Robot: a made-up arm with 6 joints. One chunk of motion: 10 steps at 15 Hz.
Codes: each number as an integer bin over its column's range. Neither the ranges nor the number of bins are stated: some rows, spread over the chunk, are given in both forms.
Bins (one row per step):
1: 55 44 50 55 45 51
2: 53 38 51 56 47 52
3: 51 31 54 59 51 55
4: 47 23 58 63 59 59
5: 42 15 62 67 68 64
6: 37 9 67 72 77 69
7: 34 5 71 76 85 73
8: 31 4 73 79 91 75
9: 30 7 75 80 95 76
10: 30 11 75 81 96 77
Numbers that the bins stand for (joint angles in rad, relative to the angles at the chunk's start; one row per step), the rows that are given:
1: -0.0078 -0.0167 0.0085 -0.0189 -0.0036 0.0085
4: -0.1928 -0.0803 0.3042 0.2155 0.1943 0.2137
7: -0.4935 -0.1348 0.7848 0.5963 0.5620 0.5729
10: -0.5861 -0.1167 0.9327 0.7427 0.7176 0.6756
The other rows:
2: -0.0540 -0.0348 0.0455 0.0104 0.0246 0.0341
3: -0.1003 -0.0561 0.1564 0.0983 0.0812 0.1111
5: -0.3085 -0.1045 0.4521 0.3326 0.3216 0.3420
6: -0.4241 -0.1227 0.6370 0.4791 0.4489 0.4703
8: -0.5629 -0.1379 0.8588 0.6841 0.6469 0.6242
9: -0.5861 -0.1288 0.9327 0.7134 0.7034 0.6499

